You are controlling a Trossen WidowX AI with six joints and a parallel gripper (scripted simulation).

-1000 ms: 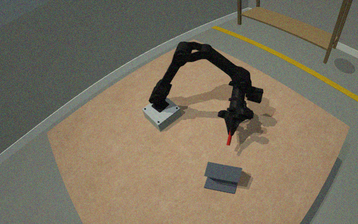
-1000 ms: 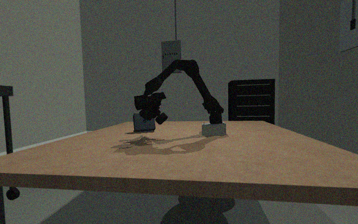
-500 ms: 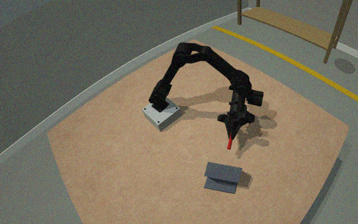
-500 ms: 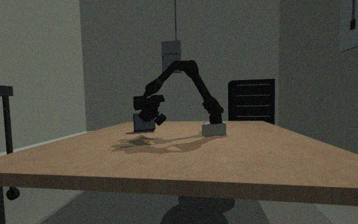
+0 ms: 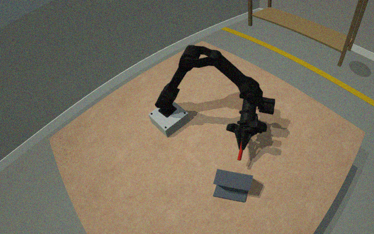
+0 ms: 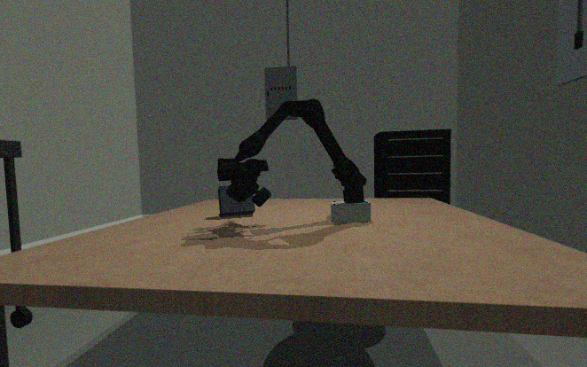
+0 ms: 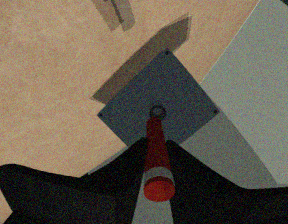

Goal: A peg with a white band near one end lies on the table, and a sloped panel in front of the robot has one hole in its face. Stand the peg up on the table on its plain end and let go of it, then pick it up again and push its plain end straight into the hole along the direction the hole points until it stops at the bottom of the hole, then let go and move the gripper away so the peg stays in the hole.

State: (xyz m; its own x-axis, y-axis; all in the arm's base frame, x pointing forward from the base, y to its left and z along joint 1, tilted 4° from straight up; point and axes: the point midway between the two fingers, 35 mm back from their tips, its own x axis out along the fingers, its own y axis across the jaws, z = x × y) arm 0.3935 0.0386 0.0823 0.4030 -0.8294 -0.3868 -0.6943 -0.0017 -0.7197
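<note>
My gripper tip is now 5 cm short of the grey sloped panel, 10 cm to the left of it and 4 cm above it. The rest, counted from my gripper tip: red peg (1 cm behind, 1 cm to the left, 1 cm above).
</note>
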